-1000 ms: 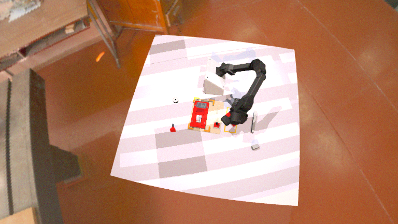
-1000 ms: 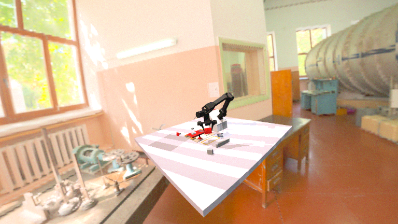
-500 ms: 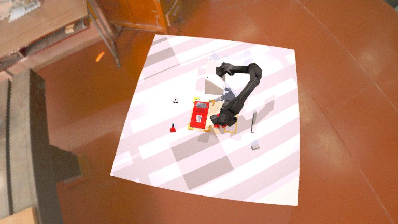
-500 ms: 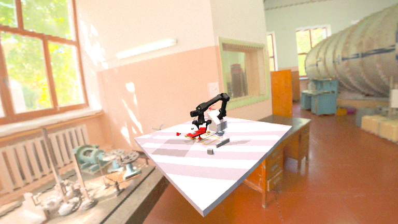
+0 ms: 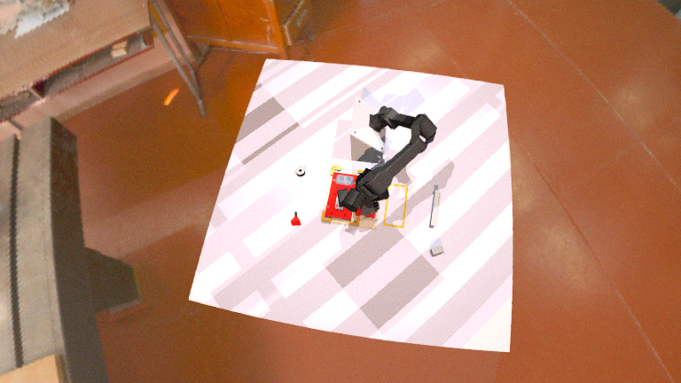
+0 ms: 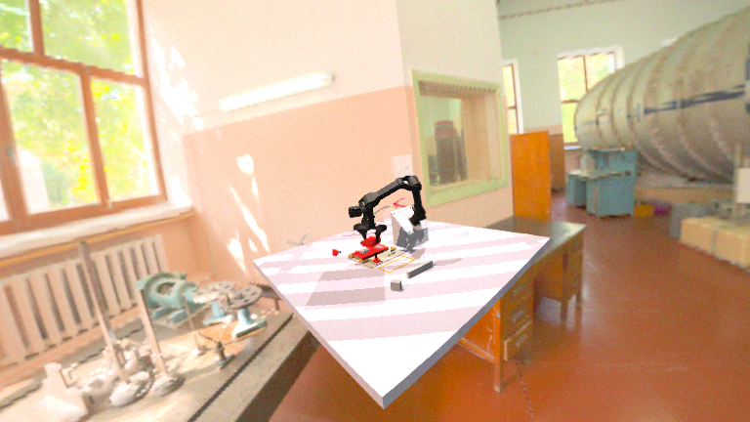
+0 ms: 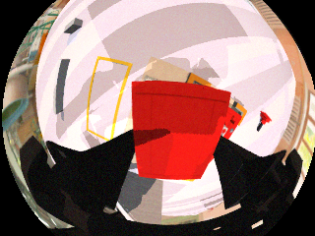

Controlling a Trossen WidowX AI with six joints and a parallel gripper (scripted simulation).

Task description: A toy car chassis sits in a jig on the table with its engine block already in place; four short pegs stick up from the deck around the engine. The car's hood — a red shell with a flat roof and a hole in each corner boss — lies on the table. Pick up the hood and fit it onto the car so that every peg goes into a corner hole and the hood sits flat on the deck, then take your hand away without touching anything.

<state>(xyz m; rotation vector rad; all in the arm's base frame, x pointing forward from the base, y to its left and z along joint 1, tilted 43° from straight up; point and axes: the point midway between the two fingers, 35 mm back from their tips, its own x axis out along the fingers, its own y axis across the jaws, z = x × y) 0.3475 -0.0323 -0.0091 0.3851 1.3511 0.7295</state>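
Right now my gripper tip is 100 mm above the beige jig, 60 mm to the left of it and 60 mm past it. Round my gripper tip: grey bar: 300 mm to the left, 90 mm below, 20 mm behind; red hood: 10 mm above; white ring: 280 mm to the right, 160 mm behind, 100 mm below.
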